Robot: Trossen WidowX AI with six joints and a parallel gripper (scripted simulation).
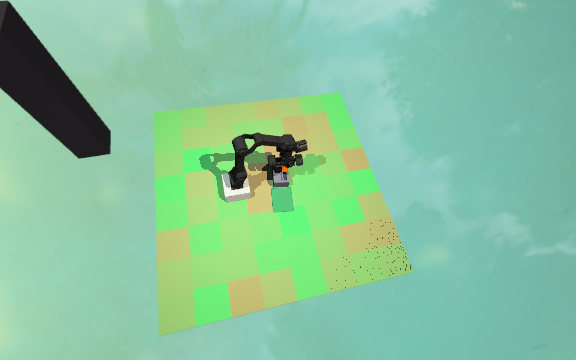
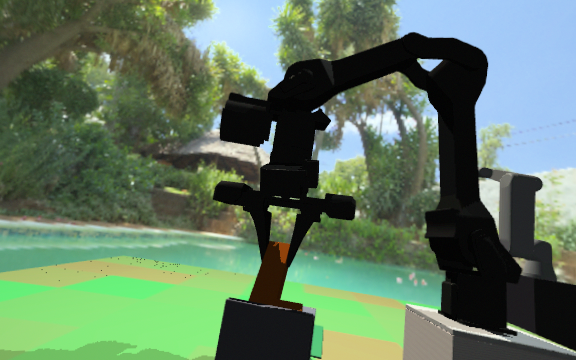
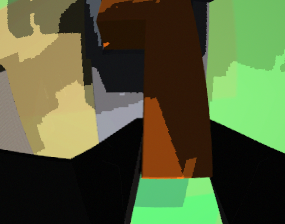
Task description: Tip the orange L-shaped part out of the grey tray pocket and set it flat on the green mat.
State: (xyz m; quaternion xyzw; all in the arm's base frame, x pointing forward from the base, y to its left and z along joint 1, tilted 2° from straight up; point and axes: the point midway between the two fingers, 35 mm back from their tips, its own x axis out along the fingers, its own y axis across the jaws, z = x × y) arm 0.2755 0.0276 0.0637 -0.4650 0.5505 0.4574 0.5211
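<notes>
Now: gripper tip 30 mm past the green mat, 140 mm to the left of it and 140 mm above it. The rest, counted from my gripper tip: orange L-shaped part: 10 mm behind, 40 mm to the left, 30 mm below.
</notes>
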